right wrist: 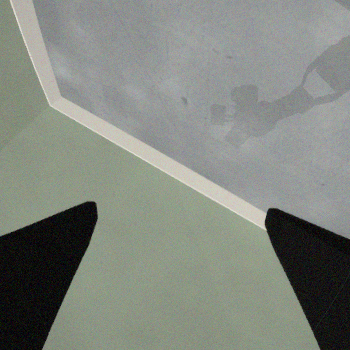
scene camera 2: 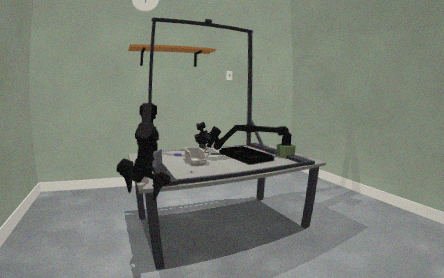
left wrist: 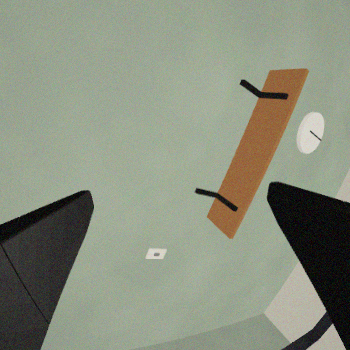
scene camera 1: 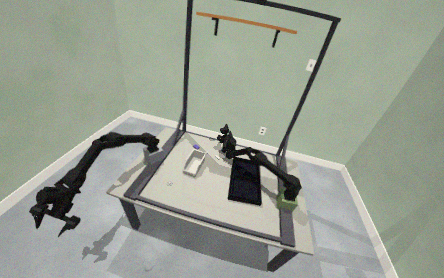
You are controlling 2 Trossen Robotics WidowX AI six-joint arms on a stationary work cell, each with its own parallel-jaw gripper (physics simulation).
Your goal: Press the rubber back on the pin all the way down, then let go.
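Places are measured from the left arm's base along level axes (x ahead, y left, z up), in metres.
Pixels of known places: left gripper, fingertip midpoint: (left wrist: pixel 180 194) (scene camera 1: pixel 228 127); right gripper, fingertip midpoint: (right wrist: pixel 183 213) (scene camera 2: pixel 142 196) (scene camera 1: pixel 48 232); left arm's base, link origin: (scene camera 2: pixel 286 144) (scene camera 1: pixel 289 196); right arm's base, link origin: (scene camera 1: pixel 152 148).
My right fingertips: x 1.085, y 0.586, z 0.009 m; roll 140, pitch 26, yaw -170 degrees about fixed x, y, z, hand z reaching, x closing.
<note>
For each thing: its top centre in the pictures, then the offset to it from my right fingertips. "*": a spot on its surface instead. Level surfaces: height alone.
- tiny pale object, surface spot: (scene camera 2: pixel 192 171) (scene camera 1: pixel 169 184) * 0.343 m back, 0.488 m right, 0.089 m down
- table, surface height: 0.095 m down
- pale open-topped bin, surface spot: (scene camera 2: pixel 195 162) (scene camera 1: pixel 185 172) * 0.405 m back, 0.611 m right, 0.074 m down
- small purple item, top centre: (scene camera 2: pixel 177 153) (scene camera 1: pixel 196 146) 0.377 m back, 0.907 m right, 0.083 m down
- small white piece, top centre: (scene camera 1: pixel 217 156) 0.570 m back, 0.853 m right, 0.086 m down
- black tray, surface spot: (scene camera 1: pixel 244 202) * 0.824 m back, 0.513 m right, 0.084 m down
A tiny pale object (scene camera 1: pixel 170 183) (scene camera 2: pixel 192 171) lies low on the table (scene camera 1: pixel 210 210); it may be the pin with its rubber back, but it is too small to tell how the parts sit. My left gripper (scene camera 1: pixel 220 132) (scene camera 2: pixel 198 132) (left wrist: pixel 180 194) is open and empty, raised above the table's far side and away from that object. My right gripper (scene camera 1: pixel 50 230) (scene camera 2: pixel 143 194) (right wrist: pixel 183 213) is open and empty, out beyond the table's left side in scene camera 1. The pin does not show in either wrist view.
A pale open-topped bin (scene camera 1: pixel 186 170) (scene camera 2: pixel 195 162) stands on the table. A small purple item (scene camera 1: pixel 196 146) (scene camera 2: pixel 177 154) lies behind it. A small white piece (scene camera 1: pixel 217 157) lies near the left arm. A black tray (scene camera 1: pixel 244 202) lies farther right. Dark frame posts (scene camera 1: pixel 186 65) (scene camera 2: pixel 250 80) rise at the table sides.
</note>
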